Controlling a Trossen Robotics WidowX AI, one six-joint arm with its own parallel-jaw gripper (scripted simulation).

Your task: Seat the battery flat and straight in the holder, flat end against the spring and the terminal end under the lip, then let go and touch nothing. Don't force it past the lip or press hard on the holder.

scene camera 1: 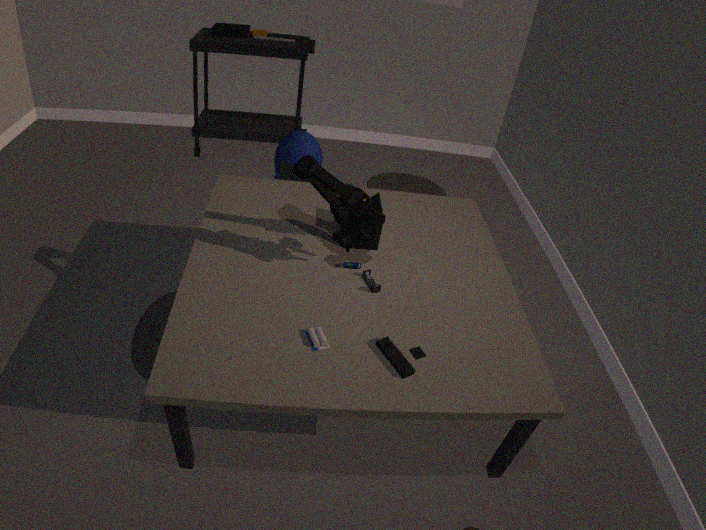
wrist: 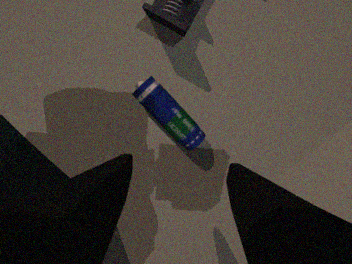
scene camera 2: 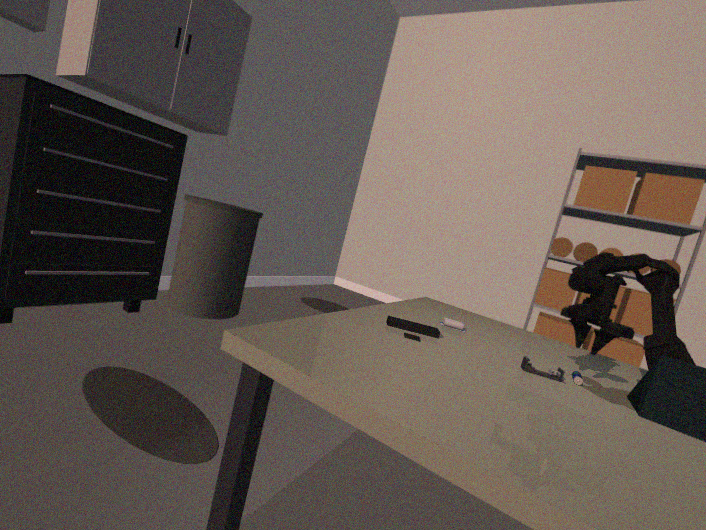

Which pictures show my gripper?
Scene camera 1, the wrist view and scene camera 2: all of them.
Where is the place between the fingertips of my gripper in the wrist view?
180, 167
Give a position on a blue battery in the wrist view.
151, 96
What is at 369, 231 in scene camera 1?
My gripper.
